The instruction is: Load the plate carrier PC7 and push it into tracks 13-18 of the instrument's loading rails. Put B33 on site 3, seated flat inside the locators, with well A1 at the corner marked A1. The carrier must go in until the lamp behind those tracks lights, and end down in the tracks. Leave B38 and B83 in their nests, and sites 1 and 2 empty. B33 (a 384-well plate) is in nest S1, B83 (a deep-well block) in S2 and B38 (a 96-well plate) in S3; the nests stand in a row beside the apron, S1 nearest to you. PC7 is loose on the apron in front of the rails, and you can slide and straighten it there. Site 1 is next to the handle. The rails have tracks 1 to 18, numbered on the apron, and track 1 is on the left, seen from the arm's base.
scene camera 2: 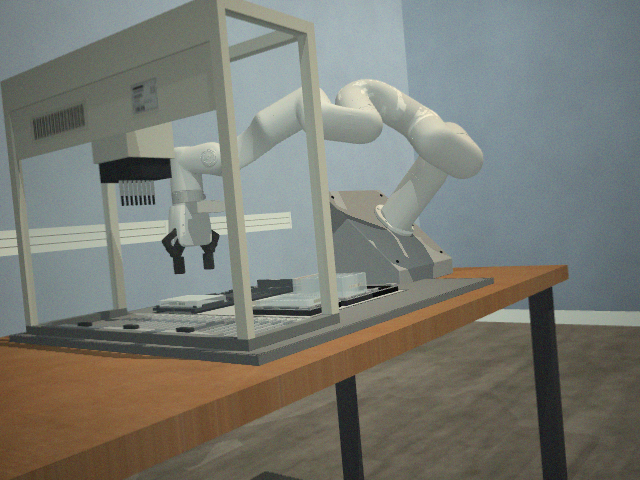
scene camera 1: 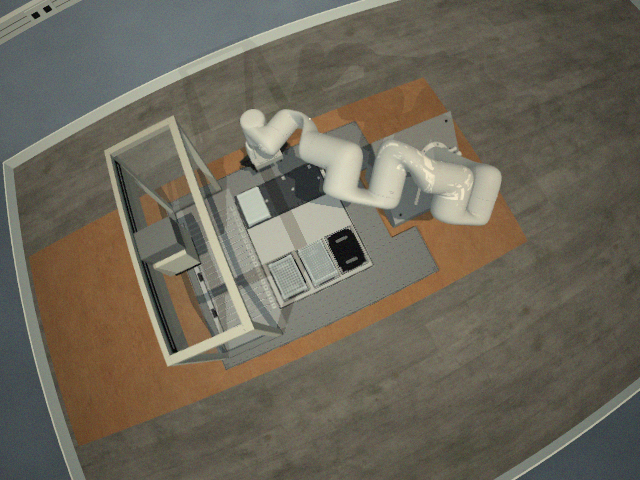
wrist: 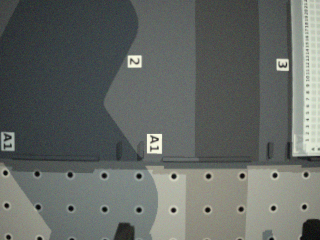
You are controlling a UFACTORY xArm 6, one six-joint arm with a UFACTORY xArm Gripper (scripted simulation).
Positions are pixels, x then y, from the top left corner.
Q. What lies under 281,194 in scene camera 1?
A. A plate carrier PC7.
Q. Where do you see a nest S1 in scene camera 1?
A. At 349,248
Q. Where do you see a plate carrier PC7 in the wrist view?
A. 168,88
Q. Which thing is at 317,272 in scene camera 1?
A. A deep-well block B83.
